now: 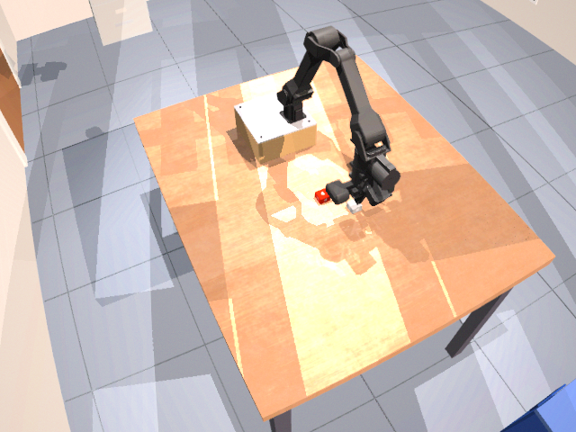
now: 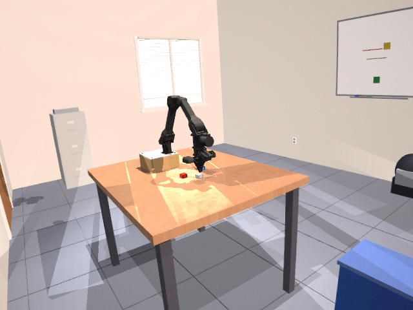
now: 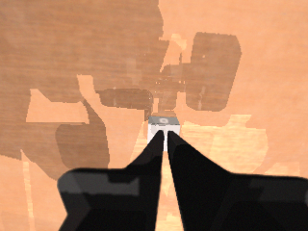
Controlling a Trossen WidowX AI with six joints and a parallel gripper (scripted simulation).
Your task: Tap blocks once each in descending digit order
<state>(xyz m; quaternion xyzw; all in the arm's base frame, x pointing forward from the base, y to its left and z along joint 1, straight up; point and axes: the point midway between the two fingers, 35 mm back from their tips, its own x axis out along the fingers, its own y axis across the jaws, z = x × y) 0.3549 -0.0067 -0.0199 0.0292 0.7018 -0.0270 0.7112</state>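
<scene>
The grey-white block is 2 cm below my gripper tip and 1 cm behind it. From my gripper tip the other things lie so: red block 9 cm behind, 6 cm to the right, 2 cm below; blue block 12 cm behind, 10 cm to the left, 2 cm below.
</scene>
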